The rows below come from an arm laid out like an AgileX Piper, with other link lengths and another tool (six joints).
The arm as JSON. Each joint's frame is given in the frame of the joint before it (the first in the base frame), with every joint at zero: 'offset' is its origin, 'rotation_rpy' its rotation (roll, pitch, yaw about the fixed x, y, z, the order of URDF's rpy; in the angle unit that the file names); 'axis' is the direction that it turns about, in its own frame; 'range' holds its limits. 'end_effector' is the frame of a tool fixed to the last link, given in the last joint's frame.
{
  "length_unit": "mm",
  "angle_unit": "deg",
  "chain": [
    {
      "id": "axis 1",
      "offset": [
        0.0,
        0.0,
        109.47
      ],
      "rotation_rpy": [
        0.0,
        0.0,
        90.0
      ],
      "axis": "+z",
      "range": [
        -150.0,
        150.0
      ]
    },
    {
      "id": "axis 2",
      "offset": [
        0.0,
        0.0,
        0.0
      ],
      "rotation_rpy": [
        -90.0,
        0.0,
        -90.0
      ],
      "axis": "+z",
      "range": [
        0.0,
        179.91
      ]
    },
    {
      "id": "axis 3",
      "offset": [
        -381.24,
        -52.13,
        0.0
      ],
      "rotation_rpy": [
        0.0,
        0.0,
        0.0
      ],
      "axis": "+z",
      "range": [
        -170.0,
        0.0
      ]
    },
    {
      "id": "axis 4",
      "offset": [
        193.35,
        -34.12,
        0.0
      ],
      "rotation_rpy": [
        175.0,
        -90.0,
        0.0
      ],
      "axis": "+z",
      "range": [
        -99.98,
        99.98
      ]
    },
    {
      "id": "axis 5",
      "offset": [
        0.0,
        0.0,
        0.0
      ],
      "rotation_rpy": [
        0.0,
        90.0,
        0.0
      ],
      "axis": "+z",
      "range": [
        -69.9,
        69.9
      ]
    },
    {
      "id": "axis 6",
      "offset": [
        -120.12,
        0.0,
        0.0
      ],
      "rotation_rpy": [
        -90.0,
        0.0,
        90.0
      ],
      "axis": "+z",
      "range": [
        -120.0,
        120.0
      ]
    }
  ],
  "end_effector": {
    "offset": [
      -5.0,
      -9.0,
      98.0
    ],
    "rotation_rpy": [
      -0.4,
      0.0,
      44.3
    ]
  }
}
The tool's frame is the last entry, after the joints.
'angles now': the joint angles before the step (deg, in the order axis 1, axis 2, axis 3, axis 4, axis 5, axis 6). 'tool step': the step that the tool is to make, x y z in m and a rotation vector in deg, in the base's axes. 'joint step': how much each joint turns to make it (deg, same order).
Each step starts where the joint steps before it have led.
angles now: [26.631, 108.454, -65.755, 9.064, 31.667, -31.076]
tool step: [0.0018, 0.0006, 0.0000, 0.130, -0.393, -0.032]
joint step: [-0.003, 0.089, -0.014, -0.001, -0.488, -0.033]
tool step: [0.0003, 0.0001, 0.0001, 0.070, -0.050, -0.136]
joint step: [-0.003, -0.001, 0.006, 0.003, -0.093, 0.129]
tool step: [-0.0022, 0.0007, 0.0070, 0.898, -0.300, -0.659]
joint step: [0.012, -1.017, 0.023, 0.641, 0.298, 0.347]
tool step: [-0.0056, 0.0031, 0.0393, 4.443, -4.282, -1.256]
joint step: [0.003, -5.368, 0.087, 2.753, -0.509, -0.409]
